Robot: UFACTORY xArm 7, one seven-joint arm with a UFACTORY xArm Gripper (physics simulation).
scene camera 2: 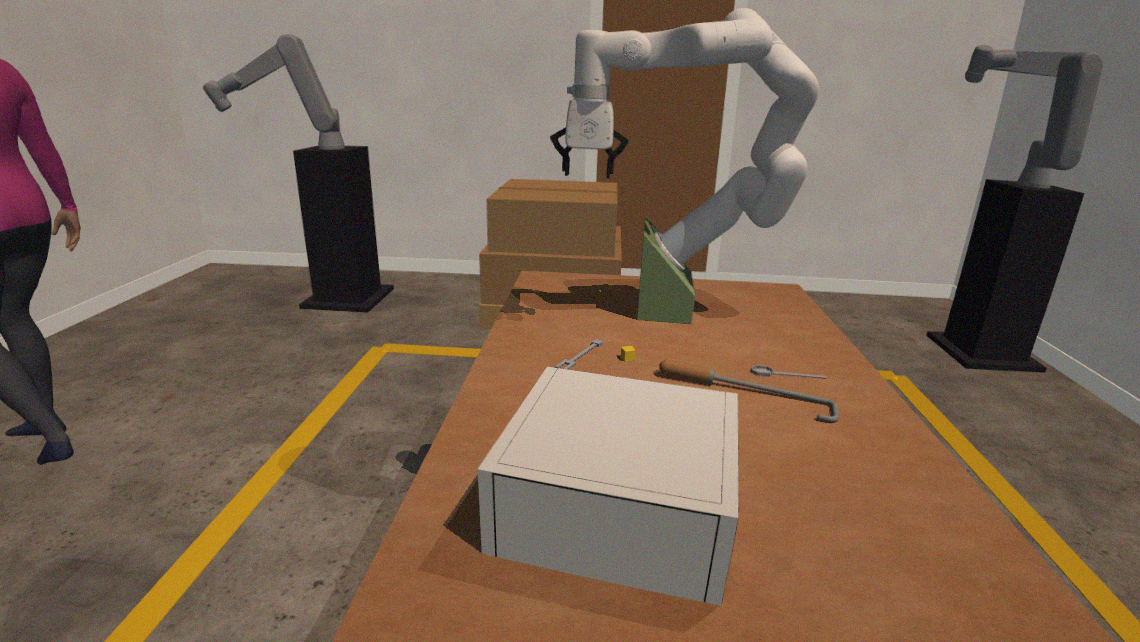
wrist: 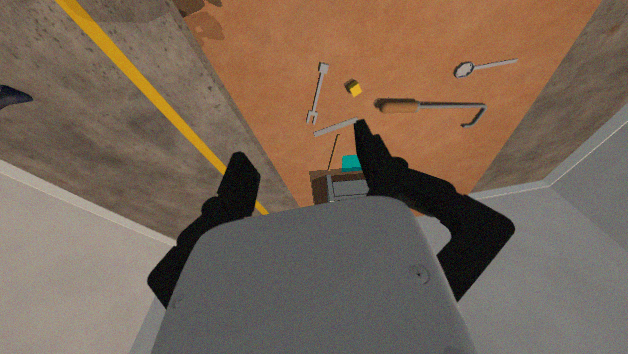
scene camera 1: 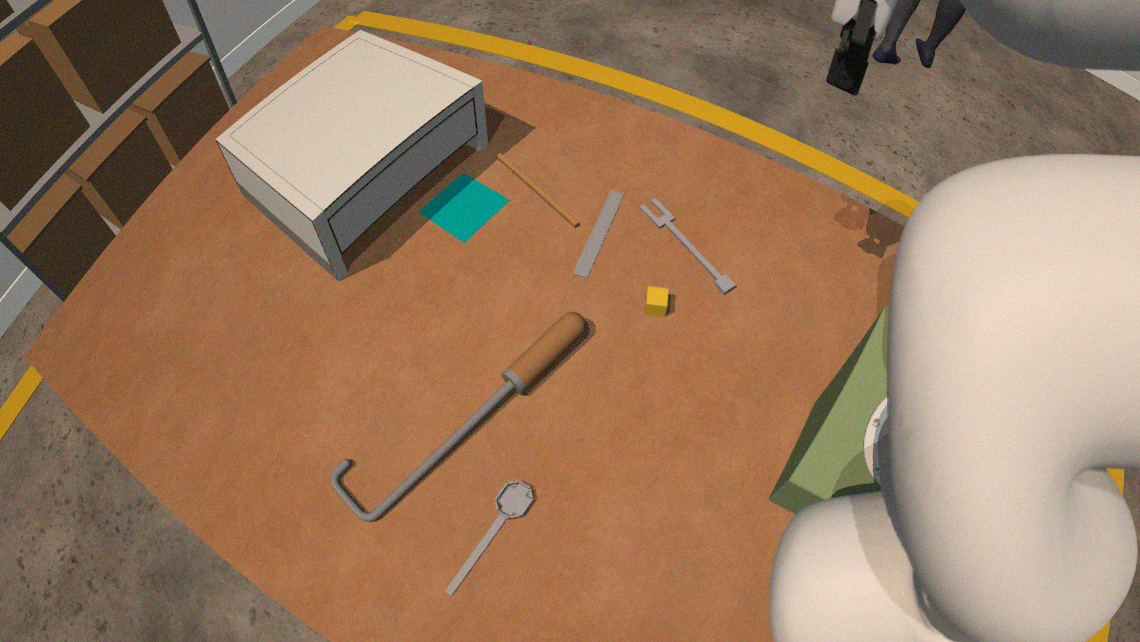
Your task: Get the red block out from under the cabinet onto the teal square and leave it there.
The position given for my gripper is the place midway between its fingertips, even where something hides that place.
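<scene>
You'd find my gripper here [scene camera 1: 848, 64], and it's also there in scene camera 2 [scene camera 2: 587, 176] and in the wrist view [wrist: 301, 151]. As for the things, there's a forked grey tool [scene camera 1: 724, 284], a grey spoon-like tool [scene camera 1: 512, 500], and a flat grey bar [scene camera 1: 598, 234] as well.
</scene>
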